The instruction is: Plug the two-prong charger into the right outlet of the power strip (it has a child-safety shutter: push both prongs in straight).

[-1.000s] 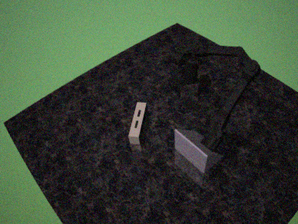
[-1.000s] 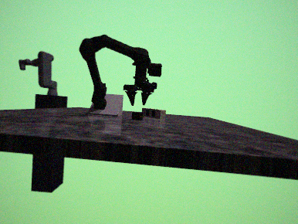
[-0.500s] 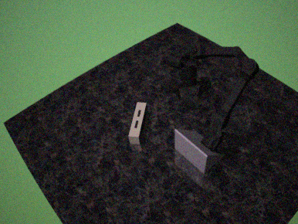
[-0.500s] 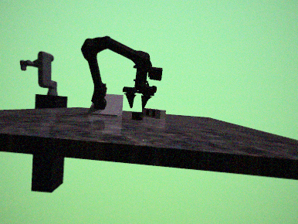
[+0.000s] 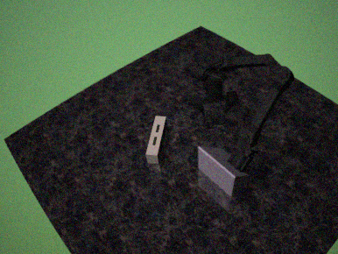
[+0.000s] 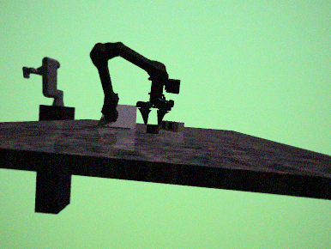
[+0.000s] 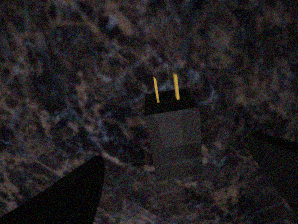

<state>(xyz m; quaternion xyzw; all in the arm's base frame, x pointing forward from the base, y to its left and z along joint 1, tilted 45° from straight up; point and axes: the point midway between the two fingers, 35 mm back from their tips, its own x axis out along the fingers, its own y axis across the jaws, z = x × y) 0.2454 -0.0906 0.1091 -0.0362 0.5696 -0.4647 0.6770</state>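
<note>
Right now the dark charger is 10 mm ahead of my gripper tip, 10 mm to the right of it and 20 mm below it.
</note>
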